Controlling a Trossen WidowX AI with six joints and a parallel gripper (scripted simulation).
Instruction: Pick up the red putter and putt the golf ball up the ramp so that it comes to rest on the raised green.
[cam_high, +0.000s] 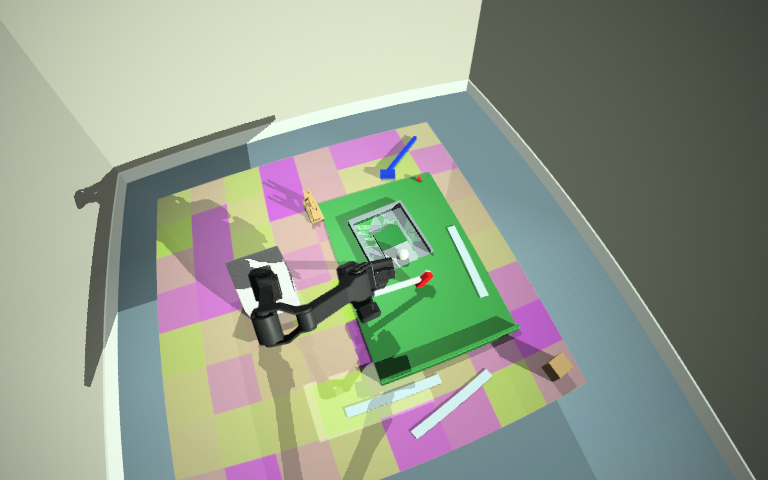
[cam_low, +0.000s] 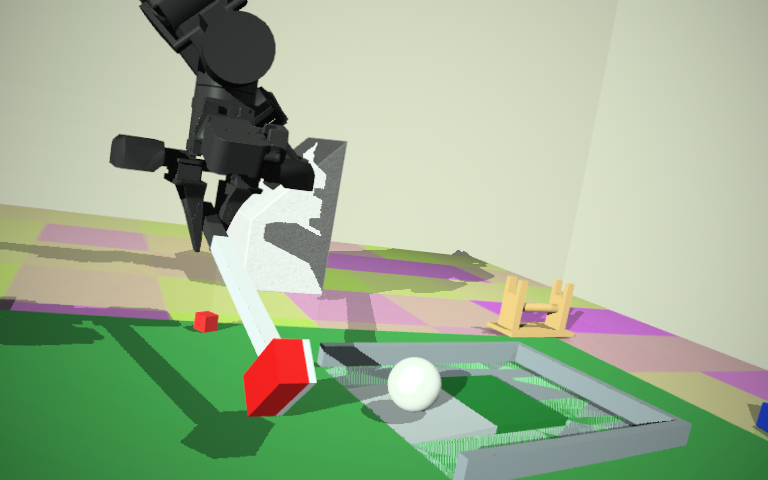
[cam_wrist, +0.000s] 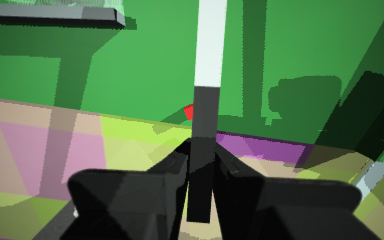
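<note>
My gripper tip is now 120 mm short of the red putter and 20 mm to the right of it. The rest, counted from my gripper tip: white golf ball: 200 mm ahead, 140 mm to the left, 50 mm below; then tan box: 510 mm ahead, 410 mm to the right, 50 mm below; then green mat: 220 mm ahead, 120 mm to the left, 80 mm below.
</note>
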